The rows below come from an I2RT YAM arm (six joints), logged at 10 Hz.
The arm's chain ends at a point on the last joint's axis. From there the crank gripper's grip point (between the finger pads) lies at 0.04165 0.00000 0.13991 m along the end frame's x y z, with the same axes.
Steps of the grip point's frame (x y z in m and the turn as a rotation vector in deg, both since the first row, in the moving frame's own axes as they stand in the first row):
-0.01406, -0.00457, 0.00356, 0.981, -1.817, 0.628
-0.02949, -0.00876, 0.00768, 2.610, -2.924, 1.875
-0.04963, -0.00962, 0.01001, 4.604, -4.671, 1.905
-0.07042, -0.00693, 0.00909, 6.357, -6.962, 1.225
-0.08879, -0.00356, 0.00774, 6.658, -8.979, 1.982
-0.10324, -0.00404, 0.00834, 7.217, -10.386, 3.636
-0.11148, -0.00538, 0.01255, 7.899, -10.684, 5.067
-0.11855, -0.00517, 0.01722, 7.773, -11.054, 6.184
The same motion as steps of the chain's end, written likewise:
-0.00961, -0.00260, 0.00233, 0.981, -1.817, 0.628
-0.02238, -0.00359, 0.00585, 2.610, -2.924, 1.875
-0.03828, 0.00054, 0.00748, 4.604, -4.671, 1.905
-0.05335, 0.00810, 0.00589, 6.357, -6.962, 1.225
-0.06675, 0.01192, 0.00383, 6.658, -8.979, 1.982
-0.07789, 0.01208, 0.00408, 7.217, -10.386, 3.636
-0.08562, 0.01175, 0.00835, 7.899, -10.684, 5.067
-0.09187, 0.01114, 0.01284, 7.773, -11.054, 6.184

